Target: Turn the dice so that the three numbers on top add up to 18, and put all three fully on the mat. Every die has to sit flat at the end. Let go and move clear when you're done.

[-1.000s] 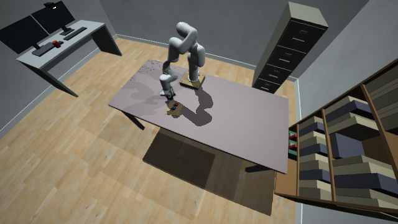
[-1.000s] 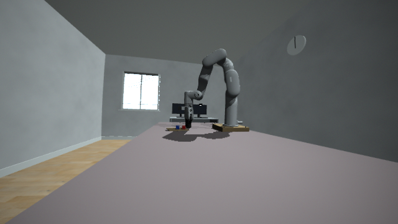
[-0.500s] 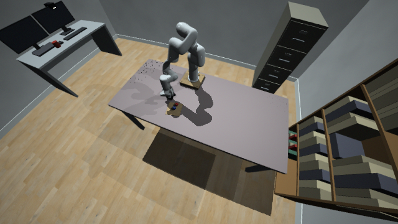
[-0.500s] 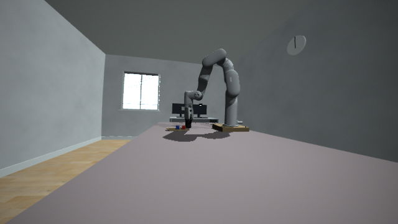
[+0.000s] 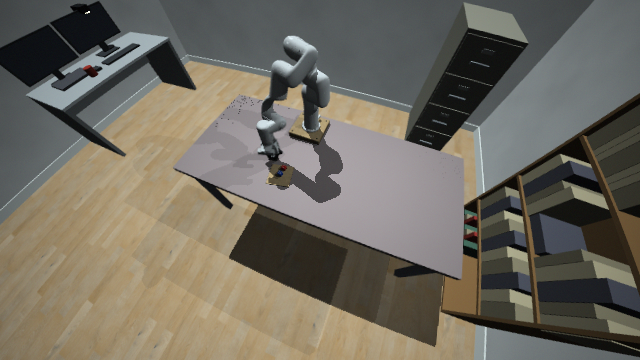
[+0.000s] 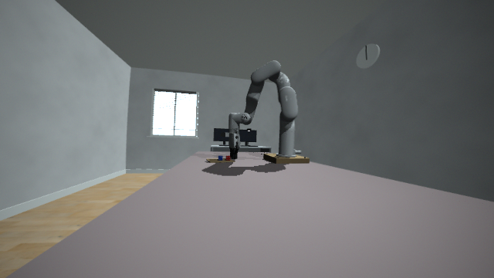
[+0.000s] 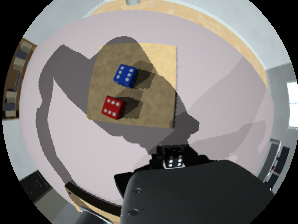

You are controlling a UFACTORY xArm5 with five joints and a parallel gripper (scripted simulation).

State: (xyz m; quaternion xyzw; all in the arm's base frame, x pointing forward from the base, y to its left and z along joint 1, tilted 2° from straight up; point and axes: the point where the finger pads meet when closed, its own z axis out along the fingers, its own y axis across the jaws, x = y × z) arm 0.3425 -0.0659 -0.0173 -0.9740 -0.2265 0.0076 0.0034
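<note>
Now: the black die 10 mm below my hand. Also, from my hand: tan mat (80 mm ahead, 110 mm to the left, 20 mm below); then blue die (70 mm ahead, 110 mm to the left, 10 mm below); then red die (30 mm ahead, 110 mm to the left, 10 mm below).
</note>
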